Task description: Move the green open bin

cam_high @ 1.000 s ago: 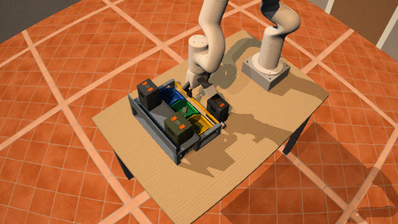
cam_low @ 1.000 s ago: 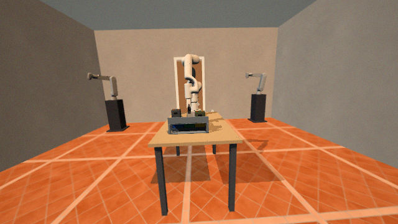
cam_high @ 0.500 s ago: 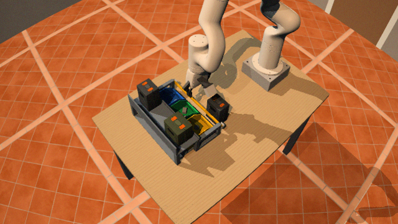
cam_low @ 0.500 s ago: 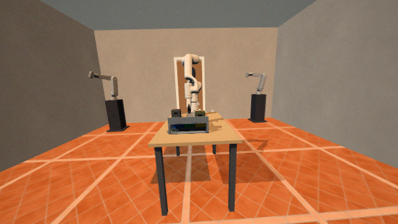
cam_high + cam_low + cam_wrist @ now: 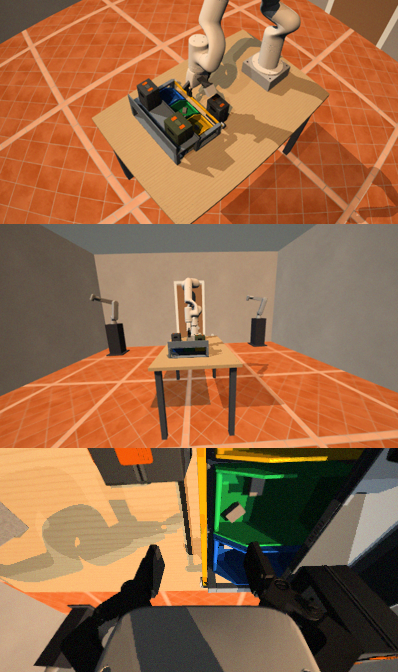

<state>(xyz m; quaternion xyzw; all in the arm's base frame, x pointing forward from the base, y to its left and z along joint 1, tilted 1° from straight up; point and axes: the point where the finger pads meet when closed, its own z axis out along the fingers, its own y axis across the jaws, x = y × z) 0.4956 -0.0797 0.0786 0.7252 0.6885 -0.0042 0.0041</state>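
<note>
My hand is 100 mm above the thin yellow rod. Round my hand: green bin 120 mm below, 100 mm ahead, 10 mm to the right; then yellow bin 120 mm below, 110 mm to the left, 110 mm ahead; then dark box 110 mm to the left, 90 mm below, 40 mm behind.
</note>
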